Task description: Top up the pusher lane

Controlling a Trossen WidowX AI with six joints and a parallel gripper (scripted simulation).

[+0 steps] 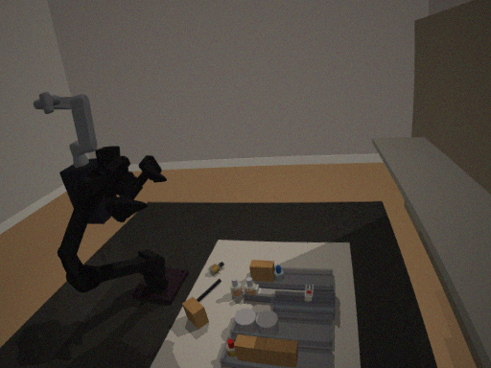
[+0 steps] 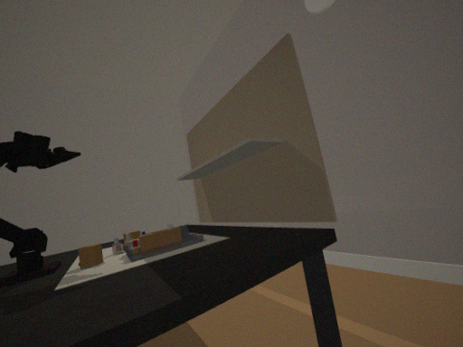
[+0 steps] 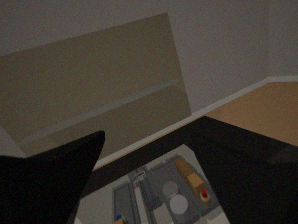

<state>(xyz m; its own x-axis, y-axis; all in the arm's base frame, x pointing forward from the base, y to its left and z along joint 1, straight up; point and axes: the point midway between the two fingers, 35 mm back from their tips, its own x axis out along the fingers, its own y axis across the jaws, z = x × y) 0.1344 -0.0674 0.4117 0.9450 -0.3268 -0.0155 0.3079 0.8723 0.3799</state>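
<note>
Now: the black bar 420 mm below my gripper tip, 80 mm to the left of it and 10 mm ahead of it. Also, from my gripper tip: red mark 360 mm below, 350 mm ahead, 30 mm to the left; then grey lane 410 mm below, 310 mm ahead, 50 mm to the left.
</note>
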